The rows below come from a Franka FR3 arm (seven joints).
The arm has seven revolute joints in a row. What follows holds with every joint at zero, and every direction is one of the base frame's. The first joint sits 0.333 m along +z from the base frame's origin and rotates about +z. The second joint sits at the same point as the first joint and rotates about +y. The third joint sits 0.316 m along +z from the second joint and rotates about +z. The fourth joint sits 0.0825 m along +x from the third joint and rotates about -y. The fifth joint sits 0.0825 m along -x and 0.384 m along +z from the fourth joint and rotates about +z. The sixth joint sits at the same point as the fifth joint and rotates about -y. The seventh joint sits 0.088 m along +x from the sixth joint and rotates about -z. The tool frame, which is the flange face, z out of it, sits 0.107 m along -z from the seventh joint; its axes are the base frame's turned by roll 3.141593, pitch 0 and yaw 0 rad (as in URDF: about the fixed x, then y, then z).
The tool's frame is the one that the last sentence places.
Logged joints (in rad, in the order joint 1, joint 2, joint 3, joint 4, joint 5, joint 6, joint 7), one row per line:
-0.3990 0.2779 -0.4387 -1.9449 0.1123 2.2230 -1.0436
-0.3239 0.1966 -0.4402 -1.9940 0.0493 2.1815 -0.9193
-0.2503 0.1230 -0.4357 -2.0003 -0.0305 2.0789 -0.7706
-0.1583 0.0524 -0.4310 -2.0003 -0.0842 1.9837 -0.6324
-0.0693 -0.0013 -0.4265 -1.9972 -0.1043 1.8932 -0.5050
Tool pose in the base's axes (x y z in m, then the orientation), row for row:
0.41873 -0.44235 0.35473 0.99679 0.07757 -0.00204 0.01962
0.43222 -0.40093 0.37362 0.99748 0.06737 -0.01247 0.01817
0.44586 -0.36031 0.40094 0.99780 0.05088 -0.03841 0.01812
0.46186 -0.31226 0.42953 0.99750 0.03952 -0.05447 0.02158
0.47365 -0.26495 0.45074 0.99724 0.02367 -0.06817 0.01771
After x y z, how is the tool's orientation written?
As a quaternion, x y z w.
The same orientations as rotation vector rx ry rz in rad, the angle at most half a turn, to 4 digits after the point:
3.0930 0.2407 -0.0063
3.0980 0.2092 -0.0387
3.0990 0.1580 -0.1193
3.0914 0.1225 -0.1688
3.0981 0.0735 -0.2118

